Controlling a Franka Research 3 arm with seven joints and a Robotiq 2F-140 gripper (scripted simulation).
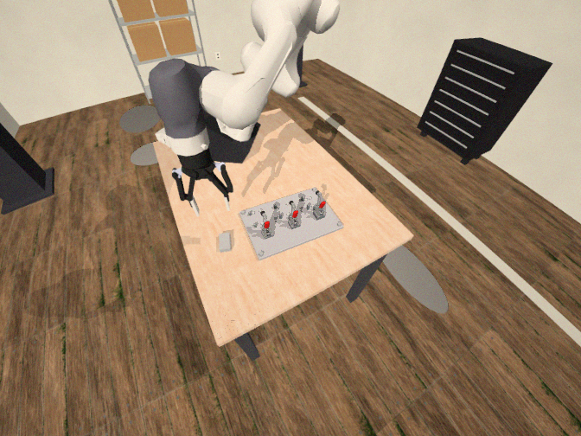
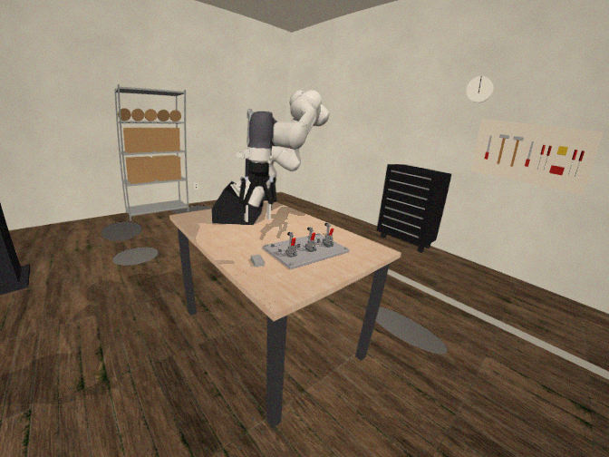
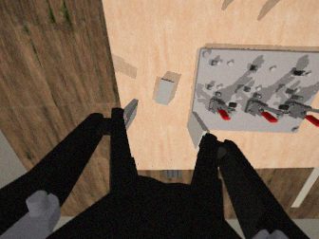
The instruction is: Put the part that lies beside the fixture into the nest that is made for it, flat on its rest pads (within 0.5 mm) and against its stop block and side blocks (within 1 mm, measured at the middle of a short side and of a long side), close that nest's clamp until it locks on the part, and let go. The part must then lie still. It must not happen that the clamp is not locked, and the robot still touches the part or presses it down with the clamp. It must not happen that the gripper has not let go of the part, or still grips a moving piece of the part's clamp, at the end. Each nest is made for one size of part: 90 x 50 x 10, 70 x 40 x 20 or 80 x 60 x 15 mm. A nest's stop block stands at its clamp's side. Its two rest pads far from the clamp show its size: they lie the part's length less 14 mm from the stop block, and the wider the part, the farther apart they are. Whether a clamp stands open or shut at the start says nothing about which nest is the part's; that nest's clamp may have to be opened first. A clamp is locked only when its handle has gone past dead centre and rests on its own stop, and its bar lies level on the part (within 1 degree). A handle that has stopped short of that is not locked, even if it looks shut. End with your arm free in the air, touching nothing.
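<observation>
My gripper is now 21 cm above the grey block. Also, from my hand: plate (26 cm to the left, 21 cm below, 5 cm ahead).
</observation>
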